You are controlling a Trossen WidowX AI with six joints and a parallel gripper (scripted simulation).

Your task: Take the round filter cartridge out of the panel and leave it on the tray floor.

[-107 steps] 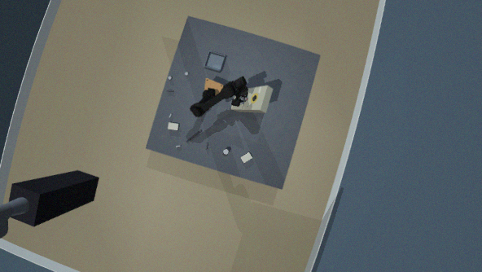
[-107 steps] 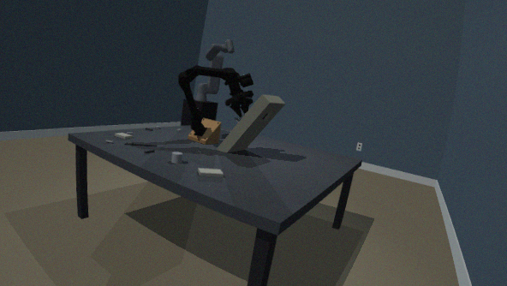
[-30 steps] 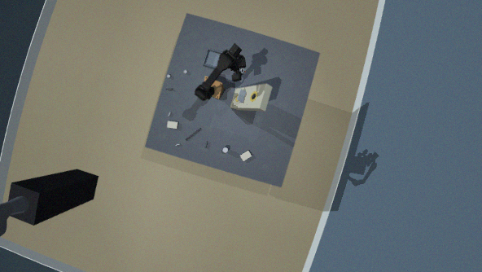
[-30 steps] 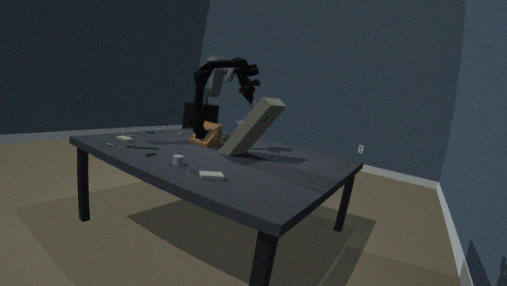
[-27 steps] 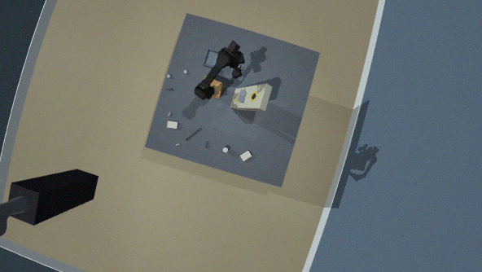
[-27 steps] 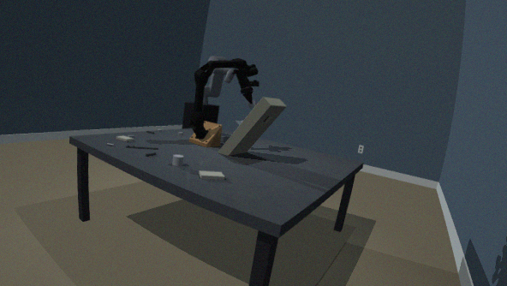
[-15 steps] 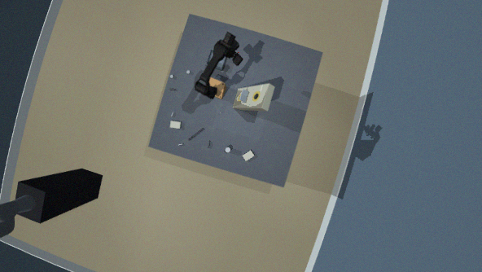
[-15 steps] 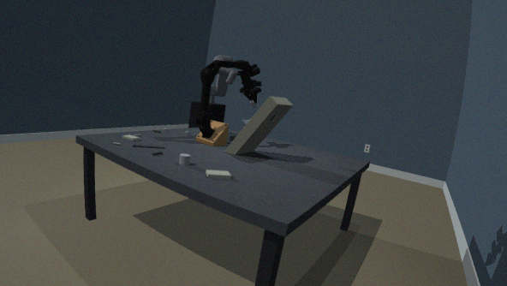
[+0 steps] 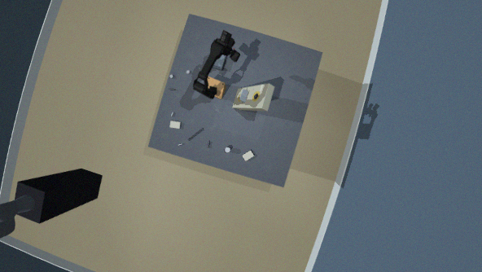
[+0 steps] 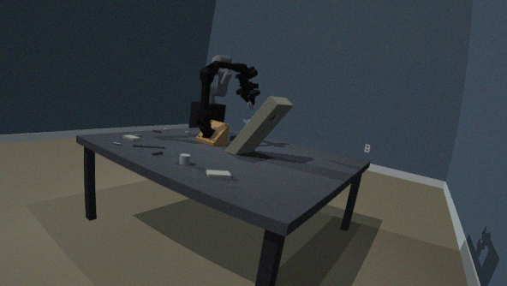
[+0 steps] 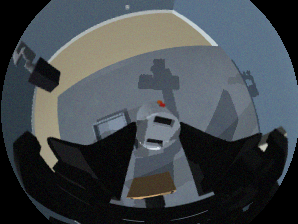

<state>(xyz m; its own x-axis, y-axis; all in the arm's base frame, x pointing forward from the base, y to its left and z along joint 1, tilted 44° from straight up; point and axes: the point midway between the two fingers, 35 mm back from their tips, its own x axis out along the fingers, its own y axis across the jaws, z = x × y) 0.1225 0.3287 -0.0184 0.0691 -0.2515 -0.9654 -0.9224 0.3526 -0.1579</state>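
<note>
The square grey tray is 16 cm behind my gripper tip, 2 cm to the left of it and 24 cm below it. From my gripper tip the other things lie so: round grey filter cartridge (right at my gripper tip); beige service panel (23 cm ahead, 27 cm to the right, 9 cm below).
</note>
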